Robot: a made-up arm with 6 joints. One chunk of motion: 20 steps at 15 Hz.
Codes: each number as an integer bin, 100 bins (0 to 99) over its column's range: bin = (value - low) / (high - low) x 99, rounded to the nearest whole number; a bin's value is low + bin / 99 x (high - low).
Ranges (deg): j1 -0.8..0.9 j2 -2..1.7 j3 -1.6..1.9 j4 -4.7..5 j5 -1..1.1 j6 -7.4..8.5
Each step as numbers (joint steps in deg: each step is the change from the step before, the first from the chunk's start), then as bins.
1 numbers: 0.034 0.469 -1.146 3.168 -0.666 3.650
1 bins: 49 66 13 80 16 69
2 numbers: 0.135 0.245 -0.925 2.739 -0.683 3.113
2 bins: 54 60 19 76 15 65
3 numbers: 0.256 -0.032 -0.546 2.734 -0.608 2.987
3 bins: 61 53 30 76 18 65
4 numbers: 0.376 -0.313 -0.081 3.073 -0.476 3.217
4 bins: 68 45 43 79 25 66
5 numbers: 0.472 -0.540 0.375 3.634 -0.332 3.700
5 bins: 74 39 56 85 31 69
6 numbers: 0.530 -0.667 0.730 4.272 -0.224 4.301
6 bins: 77 36 66 92 37 73
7 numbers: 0.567 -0.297 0.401 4.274 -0.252 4.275
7 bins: 80 46 57 92 35 73
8 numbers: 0.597 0.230 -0.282 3.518 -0.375 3.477
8 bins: 81 60 37 84 29 68
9 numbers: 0.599 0.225 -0.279 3.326 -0.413 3.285
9 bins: 81 60 37 82 28 67
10 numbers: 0.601 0.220 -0.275 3.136 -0.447 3.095
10 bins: 82 59 37 80 26 65
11 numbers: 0.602 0.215 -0.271 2.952 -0.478 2.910
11 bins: 82 59 38 78 25 64
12 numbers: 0.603 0.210 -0.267 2.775 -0.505 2.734
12 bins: 82 59 38 76 23 63
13 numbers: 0.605 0.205 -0.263 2.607 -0.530 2.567
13 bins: 82 59 38 75 22 62
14 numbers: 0.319 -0.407 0.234 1.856 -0.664 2.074
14 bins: 65 43 52 67 16 59
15 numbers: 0.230 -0.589 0.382 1.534 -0.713 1.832
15 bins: 60 38 56 64 14 57
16 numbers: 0.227 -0.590 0.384 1.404 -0.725 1.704
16 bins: 60 38 56 62 13 57
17 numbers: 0.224 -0.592 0.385 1.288 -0.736 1.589
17 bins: 60 38 56 61 12 56
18 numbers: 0.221 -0.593 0.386 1.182 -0.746 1.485
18 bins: 59 38 56 60 12 55
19 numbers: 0.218 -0.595 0.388 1.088 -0.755 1.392
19 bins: 59 38 56 59 12 55
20 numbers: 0.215 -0.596 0.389 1.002 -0.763 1.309
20 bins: 59 38 56 58 11 54
